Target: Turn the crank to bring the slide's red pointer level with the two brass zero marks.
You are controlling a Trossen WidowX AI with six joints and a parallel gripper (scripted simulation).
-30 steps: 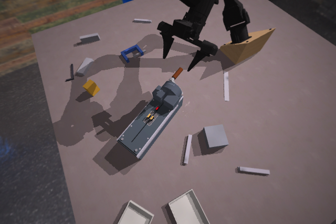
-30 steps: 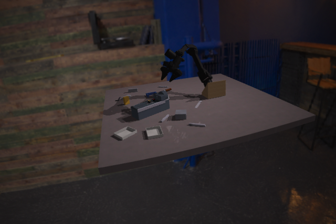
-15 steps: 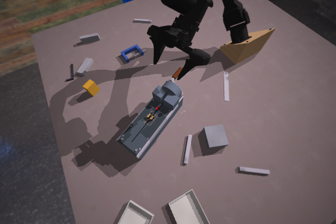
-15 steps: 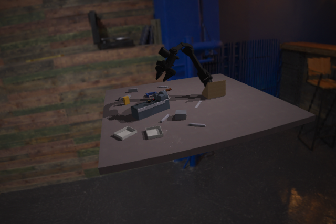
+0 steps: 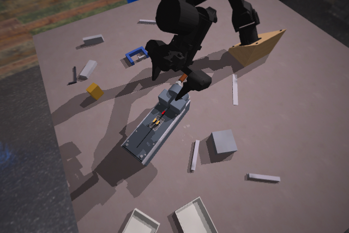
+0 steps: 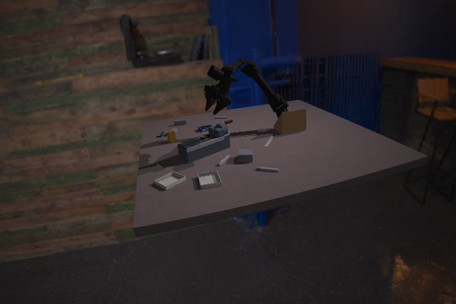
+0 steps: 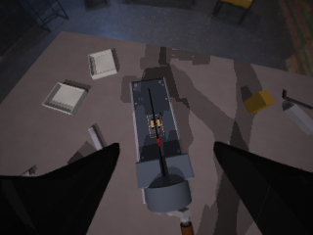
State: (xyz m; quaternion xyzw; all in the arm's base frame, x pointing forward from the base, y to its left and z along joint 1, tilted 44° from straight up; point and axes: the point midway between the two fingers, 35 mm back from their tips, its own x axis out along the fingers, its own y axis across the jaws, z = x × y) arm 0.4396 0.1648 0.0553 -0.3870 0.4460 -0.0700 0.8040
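My gripper tip is now 2 cm short of the red pointer, 1 cm to the right of it and 12 cm above it. From my gripper tip the other things lie so: grey block (11 cm behind, 19 cm to the left, 18 cm below); yellow block (20 cm ahead, 24 cm to the right, 17 cm below); brown crank handle (11 cm behind, 6 cm to the right, 8 cm below).
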